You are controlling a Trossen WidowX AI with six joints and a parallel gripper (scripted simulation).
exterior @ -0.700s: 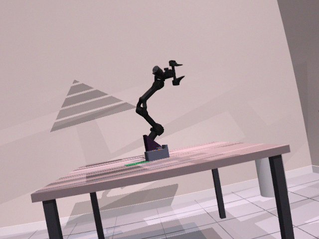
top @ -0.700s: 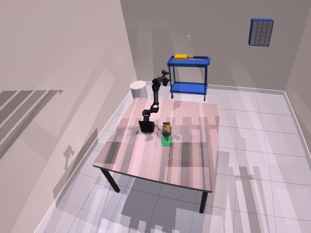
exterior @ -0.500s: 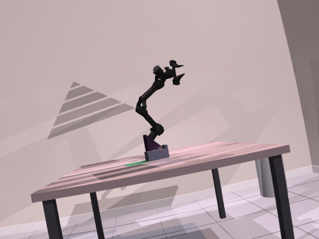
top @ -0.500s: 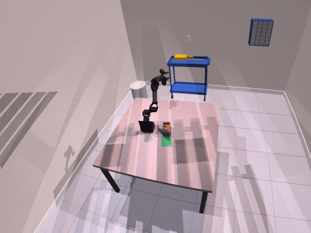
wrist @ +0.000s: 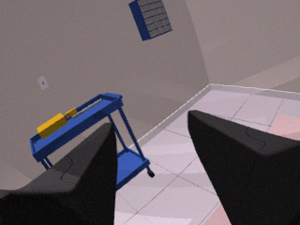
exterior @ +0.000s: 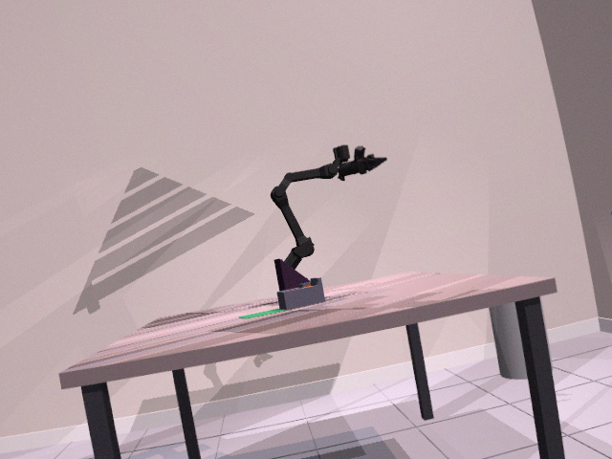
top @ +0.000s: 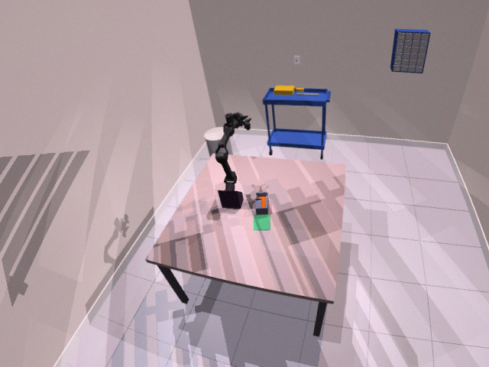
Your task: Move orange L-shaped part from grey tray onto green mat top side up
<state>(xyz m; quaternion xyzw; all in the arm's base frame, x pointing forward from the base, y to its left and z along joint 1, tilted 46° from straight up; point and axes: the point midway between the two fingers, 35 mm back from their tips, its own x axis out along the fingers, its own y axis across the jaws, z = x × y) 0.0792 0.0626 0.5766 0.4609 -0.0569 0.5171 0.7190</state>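
My gripper tip is now 470 mm above the orange L-shaped part, 440 mm to the left of it and 210 mm short of it. Also, from my gripper tip: green mat (600 mm to the right, 530 mm below, 270 mm ahead).
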